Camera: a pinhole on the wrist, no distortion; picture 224 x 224 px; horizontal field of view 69.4 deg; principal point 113.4 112.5 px. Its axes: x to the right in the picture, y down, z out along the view. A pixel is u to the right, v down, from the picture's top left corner.
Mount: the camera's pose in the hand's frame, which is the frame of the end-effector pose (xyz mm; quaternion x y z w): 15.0 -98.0 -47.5 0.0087 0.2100 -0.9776 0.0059
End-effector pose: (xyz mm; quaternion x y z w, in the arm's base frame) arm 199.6 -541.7 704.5 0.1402 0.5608 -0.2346 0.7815
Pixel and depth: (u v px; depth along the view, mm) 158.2 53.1 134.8
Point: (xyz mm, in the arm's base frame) 213.2 -674.6 764.4
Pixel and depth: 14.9 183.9 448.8
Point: 264.0 -1131.1 551.2
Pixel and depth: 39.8 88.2 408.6
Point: 427.9 -930.2 648.2
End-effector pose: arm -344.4 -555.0 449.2 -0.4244 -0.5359 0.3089 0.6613
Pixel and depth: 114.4 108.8 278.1
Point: -554.4 -591.8 651.1
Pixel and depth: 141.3 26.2 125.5
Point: -442.0 -581.4 530.2
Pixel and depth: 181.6 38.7 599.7
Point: -996.7 -675.3 463.4
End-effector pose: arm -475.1 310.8 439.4 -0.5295 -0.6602 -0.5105 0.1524
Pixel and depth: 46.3 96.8 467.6
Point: -629.3 775.7 288.7
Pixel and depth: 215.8 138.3 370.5
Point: -559.8 432.5 3.4
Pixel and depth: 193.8 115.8 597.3
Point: -501.0 588.4 -169.1
